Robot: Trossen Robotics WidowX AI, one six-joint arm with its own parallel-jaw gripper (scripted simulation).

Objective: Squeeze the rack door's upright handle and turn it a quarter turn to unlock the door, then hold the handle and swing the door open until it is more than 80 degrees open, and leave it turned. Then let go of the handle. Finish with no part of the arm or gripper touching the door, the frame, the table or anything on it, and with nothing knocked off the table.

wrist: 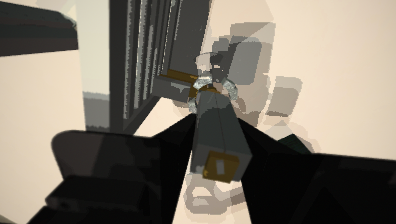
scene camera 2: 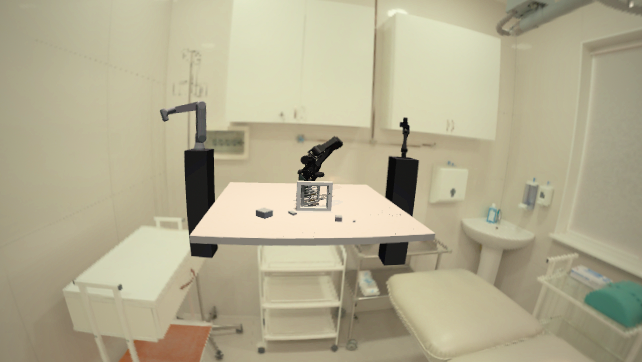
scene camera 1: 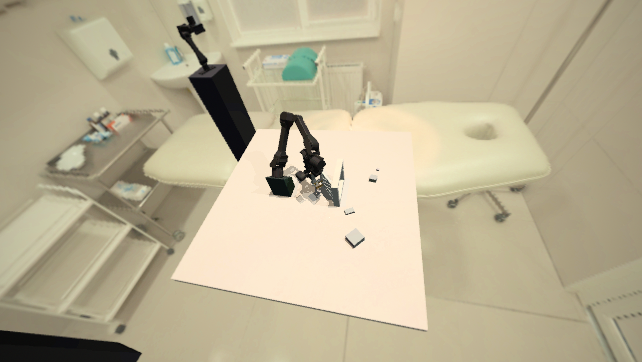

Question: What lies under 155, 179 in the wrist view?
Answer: The gripper.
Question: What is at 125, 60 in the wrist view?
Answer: A rack.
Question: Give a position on a rack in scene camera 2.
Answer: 300, 195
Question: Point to a rack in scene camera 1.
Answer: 335, 188
